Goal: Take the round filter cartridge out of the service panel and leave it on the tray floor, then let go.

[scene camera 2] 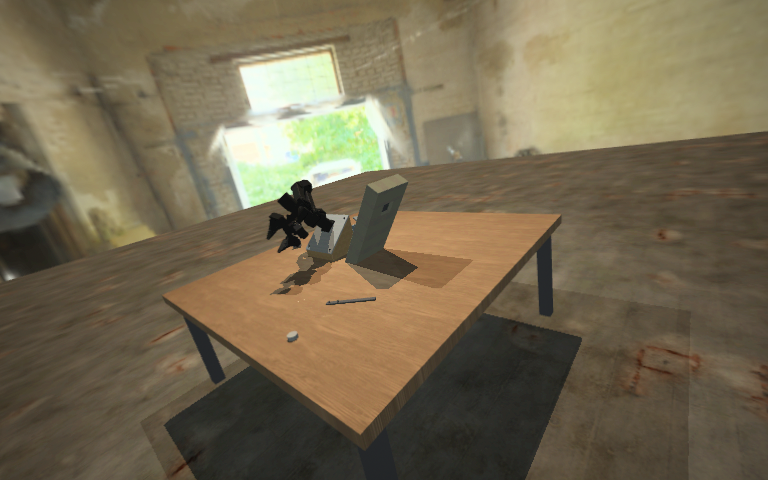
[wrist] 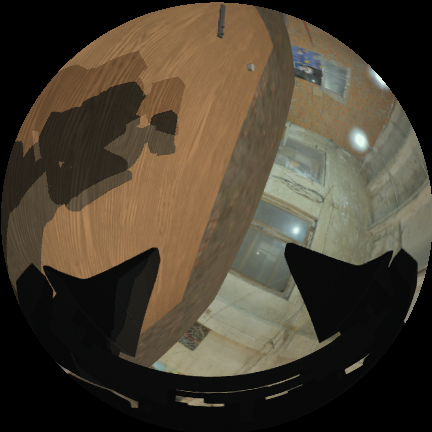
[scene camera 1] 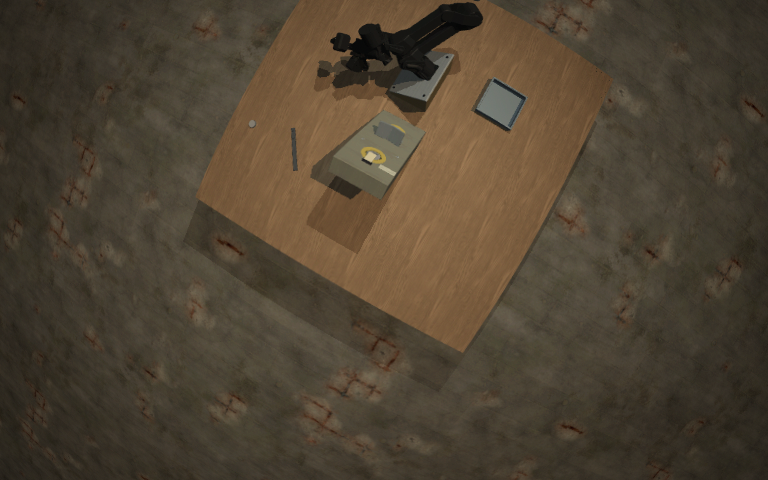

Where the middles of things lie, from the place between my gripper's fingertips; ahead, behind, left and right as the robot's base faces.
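Scene:
My hand: 16 cm past blue-grey tray (scene camera 1: 501, 103), 60 cm to the right of it, 15 cm above it.

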